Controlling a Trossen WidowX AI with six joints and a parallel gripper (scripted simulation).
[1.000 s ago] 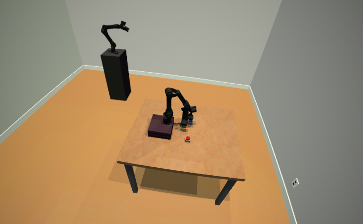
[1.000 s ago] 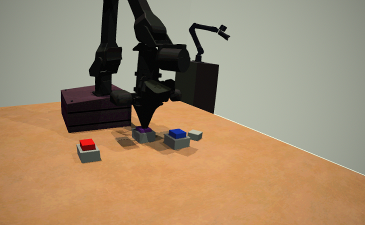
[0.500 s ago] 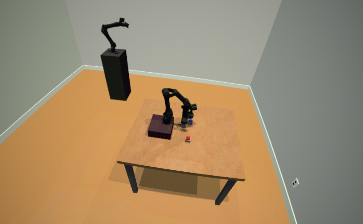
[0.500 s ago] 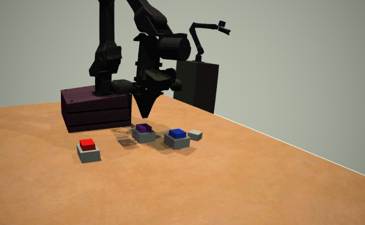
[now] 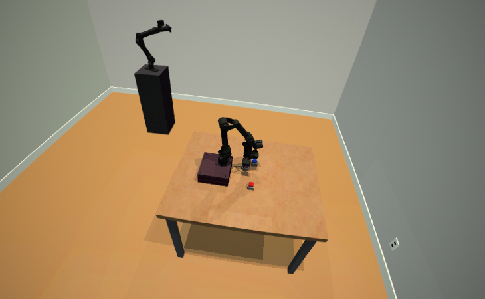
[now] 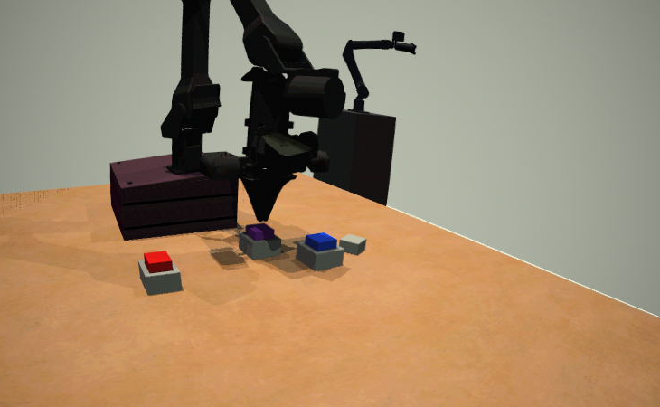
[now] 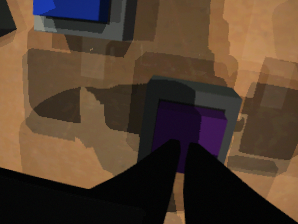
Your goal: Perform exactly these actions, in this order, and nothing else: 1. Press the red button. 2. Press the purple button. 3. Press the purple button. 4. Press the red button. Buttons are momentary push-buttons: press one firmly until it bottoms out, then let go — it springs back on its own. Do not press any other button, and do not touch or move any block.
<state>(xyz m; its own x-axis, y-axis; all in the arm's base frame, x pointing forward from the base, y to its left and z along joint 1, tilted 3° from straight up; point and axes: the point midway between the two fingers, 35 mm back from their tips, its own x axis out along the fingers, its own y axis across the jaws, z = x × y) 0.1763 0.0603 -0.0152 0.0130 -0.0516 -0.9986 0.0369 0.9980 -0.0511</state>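
Right now the purple button is 2 cm below my gripper tip. The rest, counted from my gripper tip: red button 5 cm ahead, 18 cm to the right, 2 cm below; small grey block 5 cm ahead, 13 cm to the left, 4 cm below; blue button 7 cm ahead, 6 cm to the left, 2 cm below.
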